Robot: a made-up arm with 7 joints. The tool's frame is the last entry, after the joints. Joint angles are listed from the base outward. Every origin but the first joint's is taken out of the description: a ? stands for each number. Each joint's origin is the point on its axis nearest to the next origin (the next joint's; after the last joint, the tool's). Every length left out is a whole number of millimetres.
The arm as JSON. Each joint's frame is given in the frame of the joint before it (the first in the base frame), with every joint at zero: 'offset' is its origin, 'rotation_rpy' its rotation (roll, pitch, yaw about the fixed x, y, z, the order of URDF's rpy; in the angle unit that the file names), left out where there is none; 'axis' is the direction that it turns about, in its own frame. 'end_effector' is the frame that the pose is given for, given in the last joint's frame.
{
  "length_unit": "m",
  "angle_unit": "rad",
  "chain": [
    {
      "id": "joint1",
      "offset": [
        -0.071,
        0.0,
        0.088
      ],
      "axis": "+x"
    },
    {
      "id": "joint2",
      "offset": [
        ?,
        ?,
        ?
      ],
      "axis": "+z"
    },
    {
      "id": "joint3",
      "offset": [
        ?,
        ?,
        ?
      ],
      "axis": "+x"
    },
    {
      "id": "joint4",
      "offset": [
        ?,
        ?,
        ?
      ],
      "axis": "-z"
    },
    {
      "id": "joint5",
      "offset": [
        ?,
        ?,
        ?
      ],
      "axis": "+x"
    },
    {
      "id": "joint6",
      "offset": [
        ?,
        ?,
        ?
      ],
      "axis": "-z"
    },
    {
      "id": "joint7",
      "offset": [
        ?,
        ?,
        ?
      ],
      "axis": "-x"
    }
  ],
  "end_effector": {
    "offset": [
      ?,
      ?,
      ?
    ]
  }
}
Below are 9 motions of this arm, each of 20 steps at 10 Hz.
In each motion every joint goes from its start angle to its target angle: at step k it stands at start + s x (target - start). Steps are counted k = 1, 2, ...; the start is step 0. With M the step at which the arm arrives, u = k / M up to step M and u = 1 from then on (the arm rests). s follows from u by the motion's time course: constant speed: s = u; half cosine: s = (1 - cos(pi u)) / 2; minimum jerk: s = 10 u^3 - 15 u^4 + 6 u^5.
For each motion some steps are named. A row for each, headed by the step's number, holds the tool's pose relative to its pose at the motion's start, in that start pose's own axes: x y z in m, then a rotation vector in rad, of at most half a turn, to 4 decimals.
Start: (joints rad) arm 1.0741 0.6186 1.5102 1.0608 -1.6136 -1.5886 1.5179
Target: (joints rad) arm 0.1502 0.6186 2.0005 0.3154 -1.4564 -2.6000 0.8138
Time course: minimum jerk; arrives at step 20
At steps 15, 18, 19, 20:
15: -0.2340 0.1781 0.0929 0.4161 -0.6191 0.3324
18: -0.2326 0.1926 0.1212 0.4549 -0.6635 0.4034
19: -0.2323 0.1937 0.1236 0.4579 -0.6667 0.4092
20: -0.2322 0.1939 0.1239 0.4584 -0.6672 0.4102

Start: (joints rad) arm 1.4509 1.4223 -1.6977 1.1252 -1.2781 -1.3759 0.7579
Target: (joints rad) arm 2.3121 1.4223 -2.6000 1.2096 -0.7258 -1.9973 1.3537
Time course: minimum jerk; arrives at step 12
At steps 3, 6, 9, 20:
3: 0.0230 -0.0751 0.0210 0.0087 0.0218 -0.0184
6: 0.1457 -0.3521 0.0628 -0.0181 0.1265 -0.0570
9: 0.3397 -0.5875 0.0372 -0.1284 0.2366 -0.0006
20: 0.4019 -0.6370 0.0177 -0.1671 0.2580 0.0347

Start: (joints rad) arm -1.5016 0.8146 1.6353 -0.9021 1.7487 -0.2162 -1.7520
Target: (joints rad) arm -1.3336 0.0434 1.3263 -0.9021 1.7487 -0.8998 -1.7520
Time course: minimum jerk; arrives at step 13
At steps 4, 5, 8, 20:
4: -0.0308 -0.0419 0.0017 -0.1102 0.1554 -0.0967
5: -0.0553 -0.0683 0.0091 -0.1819 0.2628 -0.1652
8: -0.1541 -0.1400 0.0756 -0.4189 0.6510 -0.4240
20: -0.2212 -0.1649 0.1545 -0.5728 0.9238 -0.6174

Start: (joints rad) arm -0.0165 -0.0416 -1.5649 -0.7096 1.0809 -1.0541 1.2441
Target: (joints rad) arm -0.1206 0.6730 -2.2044 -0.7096 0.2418 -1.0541 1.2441
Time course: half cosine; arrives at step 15
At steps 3, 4, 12, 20:
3: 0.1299 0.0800 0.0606 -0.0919 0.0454 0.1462
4: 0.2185 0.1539 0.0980 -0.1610 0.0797 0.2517
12: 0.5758 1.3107 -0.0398 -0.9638 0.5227 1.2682
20: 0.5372 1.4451 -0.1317 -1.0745 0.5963 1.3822

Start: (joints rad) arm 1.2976 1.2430 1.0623 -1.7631 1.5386 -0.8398 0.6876
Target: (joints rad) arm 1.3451 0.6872 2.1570 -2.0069 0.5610 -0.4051 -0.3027
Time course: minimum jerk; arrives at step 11
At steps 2, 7, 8, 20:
2: 0.0269 0.0396 0.0045 -0.0080 0.0282 0.0538
7: 0.0216 0.6985 -0.2070 -0.4043 0.5283 0.6237
8: -0.0553 0.7572 -0.2837 -0.5163 0.5917 0.6902
20: -0.1421 0.7818 -0.3595 -0.6329 0.6377 0.7562

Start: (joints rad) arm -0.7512 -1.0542 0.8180 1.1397 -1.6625 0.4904 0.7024
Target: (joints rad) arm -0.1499 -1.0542 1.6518 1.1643 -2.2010 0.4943 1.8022
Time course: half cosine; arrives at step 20
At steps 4, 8, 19, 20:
4: -0.0015 0.0423 0.0369 -0.1493 -0.0743 0.0886
8: -0.0597 0.1674 0.1022 -0.5155 -0.3187 0.2792
19: -0.4319 0.3252 -0.0400 -1.1707 -1.2060 0.4239
20: -0.4353 0.3247 -0.0434 -1.1741 -1.2153 0.4225

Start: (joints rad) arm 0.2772 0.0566 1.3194 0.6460 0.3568 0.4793 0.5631
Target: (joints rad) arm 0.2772 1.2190 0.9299 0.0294 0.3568 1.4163 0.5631
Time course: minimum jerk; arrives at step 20
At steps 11, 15, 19, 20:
11: 0.1472 0.5670 0.1243 -0.8087 0.1908 -0.0355
15: 0.1751 0.8650 0.0144 -1.2332 0.1962 -0.0300
19: 0.1721 0.9542 -0.0473 -1.3748 0.1816 -0.0204
20: 0.1720 0.9552 -0.0481 -1.3764 0.1814 -0.0203

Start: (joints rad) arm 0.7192 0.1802 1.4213 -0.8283 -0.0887 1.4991 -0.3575
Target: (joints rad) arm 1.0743 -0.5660 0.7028 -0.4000 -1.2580 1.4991 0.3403
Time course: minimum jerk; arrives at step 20
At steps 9, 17, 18, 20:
9: -0.4159 0.0216 -0.1978 -0.2941 -0.8236 -0.1148
17: -0.5374 0.2966 -0.8720 -0.8478 -1.7384 -0.9261
18: -0.5262 0.3077 -0.8928 -0.8693 -1.7588 -0.9622
20: -0.5206 0.3129 -0.9025 -0.8797 -1.7683 -0.9795

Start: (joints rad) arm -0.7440 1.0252 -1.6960 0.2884 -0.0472 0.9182 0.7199
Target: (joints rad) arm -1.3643 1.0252 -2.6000 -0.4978 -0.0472 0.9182 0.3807
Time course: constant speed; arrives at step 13
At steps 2, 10, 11, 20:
2: -0.1452 0.0124 -0.0739 -0.0040 -0.2681 0.0342
10: -0.5038 0.0673 -0.5554 -0.1819 -1.2594 0.2605
11: -0.5234 0.0759 -0.6256 -0.2270 -1.3698 0.2910
20: -0.5472 0.0954 -0.7677 -0.3346 -1.5780 0.3472

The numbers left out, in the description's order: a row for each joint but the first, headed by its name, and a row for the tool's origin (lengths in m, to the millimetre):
joint2: 0.0 -0.098 -0.433
joint3: 0.117 0.044 0.0
joint4: 0.0 0.003 0.19
joint5: -0.175 -0.092 0.0
joint6: 0.0 0.119 0.427
joint7: -0.027 0.188 0.0
tool: 0.0 -0.346 0.074

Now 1 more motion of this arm.
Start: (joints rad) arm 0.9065 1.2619 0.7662 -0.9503 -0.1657 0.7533 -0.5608
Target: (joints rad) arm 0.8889 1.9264 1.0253 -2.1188 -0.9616 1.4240 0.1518
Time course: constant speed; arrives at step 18
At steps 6, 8, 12, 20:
6: 0.0745 -0.0970 0.0483 -0.1558 -0.0235 0.3288
8: 0.0970 -0.1412 0.0506 -0.1594 -0.0682 0.4237
12: 0.1424 -0.2513 0.0257 -0.0937 -0.1868 0.5610
20: 0.2138 -0.4439 -0.1145 0.1565 -0.3531 0.5925

